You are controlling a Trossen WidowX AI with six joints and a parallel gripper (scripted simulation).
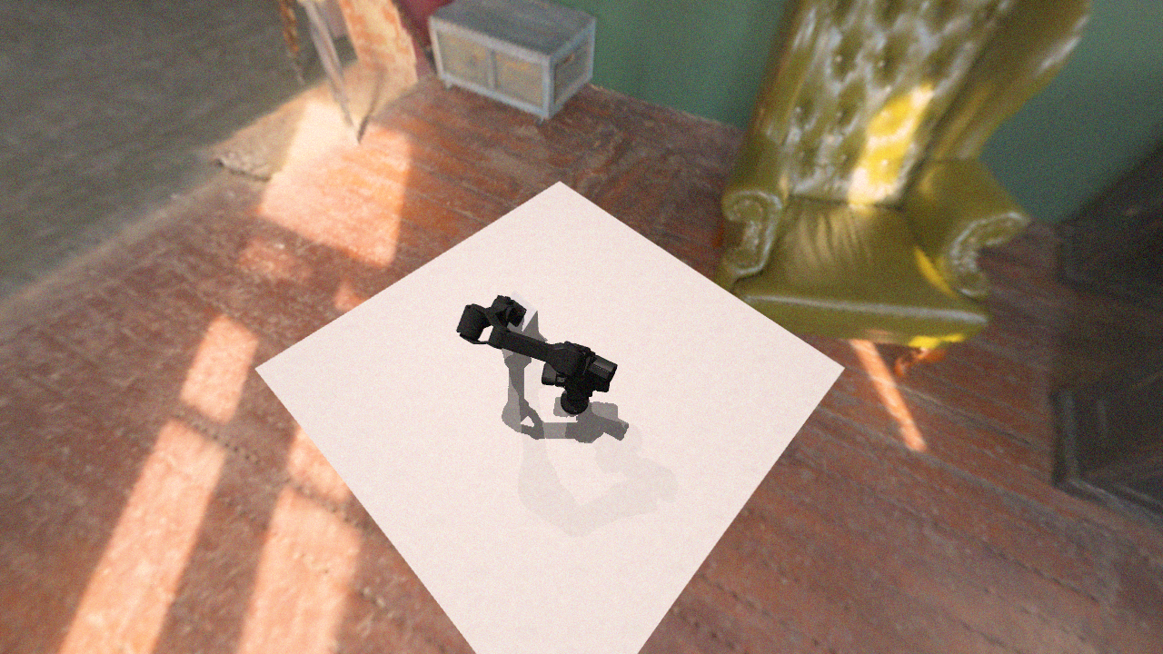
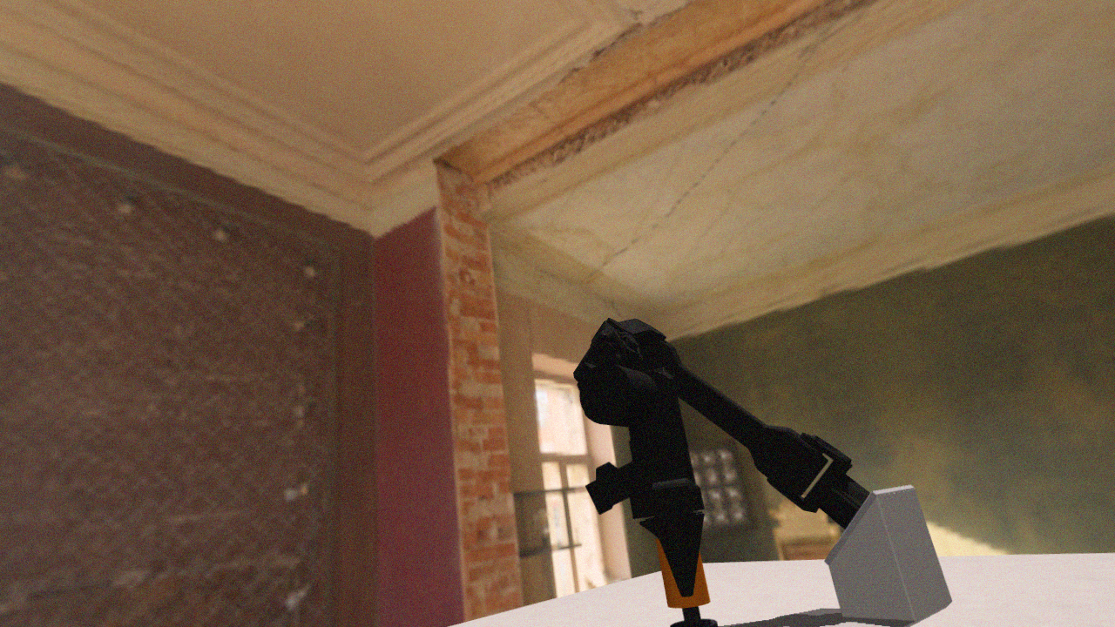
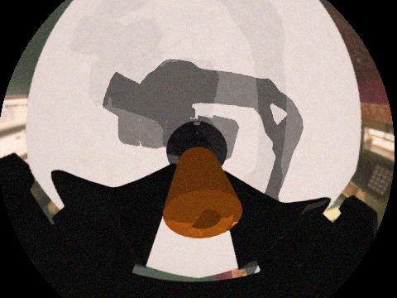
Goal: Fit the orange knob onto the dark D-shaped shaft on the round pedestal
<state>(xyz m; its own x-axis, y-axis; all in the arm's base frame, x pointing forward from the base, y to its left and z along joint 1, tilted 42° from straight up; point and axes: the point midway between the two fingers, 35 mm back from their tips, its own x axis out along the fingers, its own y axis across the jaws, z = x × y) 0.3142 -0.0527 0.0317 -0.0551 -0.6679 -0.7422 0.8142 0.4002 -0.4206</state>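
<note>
Now: gripper tip 2 cm below the orange knob. Also, from my gripper tip: D-shaped shaft (4 cm below).
</note>
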